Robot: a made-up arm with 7 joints. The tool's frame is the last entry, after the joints.
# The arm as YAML. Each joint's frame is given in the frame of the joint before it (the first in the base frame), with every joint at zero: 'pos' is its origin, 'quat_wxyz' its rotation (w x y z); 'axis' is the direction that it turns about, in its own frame. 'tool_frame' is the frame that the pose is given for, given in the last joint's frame.
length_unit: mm
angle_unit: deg
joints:
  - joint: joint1
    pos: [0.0, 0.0, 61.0]
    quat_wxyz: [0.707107, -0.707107, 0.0, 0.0]
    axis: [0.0, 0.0, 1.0]
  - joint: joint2
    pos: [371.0, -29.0, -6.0]
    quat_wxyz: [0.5, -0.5, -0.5, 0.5]
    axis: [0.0, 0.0, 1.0]
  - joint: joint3
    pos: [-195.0, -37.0, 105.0]
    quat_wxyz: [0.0, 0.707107, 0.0, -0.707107]
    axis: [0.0, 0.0, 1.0]
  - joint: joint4
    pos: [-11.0, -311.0, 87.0]
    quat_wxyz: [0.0, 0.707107, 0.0, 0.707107]
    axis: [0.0, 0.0, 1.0]
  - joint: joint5
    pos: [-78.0, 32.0, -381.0]
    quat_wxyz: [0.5, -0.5, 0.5, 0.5]
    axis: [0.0, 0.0, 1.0]
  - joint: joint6
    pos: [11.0, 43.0, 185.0]
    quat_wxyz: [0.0, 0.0, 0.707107, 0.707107]
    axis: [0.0, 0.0, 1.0]
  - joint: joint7
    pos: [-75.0, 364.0, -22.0]
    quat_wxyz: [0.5, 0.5, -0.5, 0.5]
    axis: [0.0, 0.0, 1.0]
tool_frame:
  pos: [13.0, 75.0, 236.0]
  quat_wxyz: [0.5, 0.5, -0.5, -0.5]
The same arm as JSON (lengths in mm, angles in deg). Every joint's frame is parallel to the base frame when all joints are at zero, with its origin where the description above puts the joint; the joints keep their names.
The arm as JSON. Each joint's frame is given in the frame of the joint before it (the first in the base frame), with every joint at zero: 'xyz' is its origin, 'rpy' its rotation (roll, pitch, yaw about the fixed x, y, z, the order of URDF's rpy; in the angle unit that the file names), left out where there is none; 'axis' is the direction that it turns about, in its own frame. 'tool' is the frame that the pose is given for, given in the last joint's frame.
{
  "units": {
    "length": "mm",
    "angle": "deg"
  },
  "joints": [
    {
      "name": "joint1",
      "type": "revolute",
      "origin": {
        "xyz": [
          0.0,
          0.0,
          61.0
        ]
      },
      "axis": "+y"
    },
    {
      "name": "joint2",
      "type": "revolute",
      "origin": {
        "xyz": [
          371.0,
          -6.0,
          29.0
        ]
      },
      "axis": "-x"
    },
    {
      "name": "joint3",
      "type": "revolute",
      "origin": {
        "xyz": [
          -105.0,
          37.0,
          195.0
        ]
      },
      "axis": "+z"
    },
    {
      "name": "joint4",
      "type": "revolute",
      "origin": {
        "xyz": [
          -11.0,
          -311.0,
          87.0
        ]
      },
      "axis": "+x"
    },
    {
      "name": "joint5",
      "type": "revolute",
      "origin": {
        "xyz": [
          -381.0,
          -32.0,
          -78.0
        ]
      },
      "axis": "-y"
    },
    {
      "name": "joint6",
      "type": "revolute",
      "origin": {
        "xyz": [
          -11.0,
          -185.0,
          -43.0
        ]
      },
      "axis": "-z"
    },
    {
      "name": "joint7",
      "type": "revolute",
      "origin": {
        "xyz": [
          -75.0,
          -364.0,
          22.0
        ]
      },
      "axis": "+y"
    }
  ],
  "tool": {
    "origin": {
      "xyz": [
        -75.0,
        236.0,
        -13.0
      ]
    }
  }
}

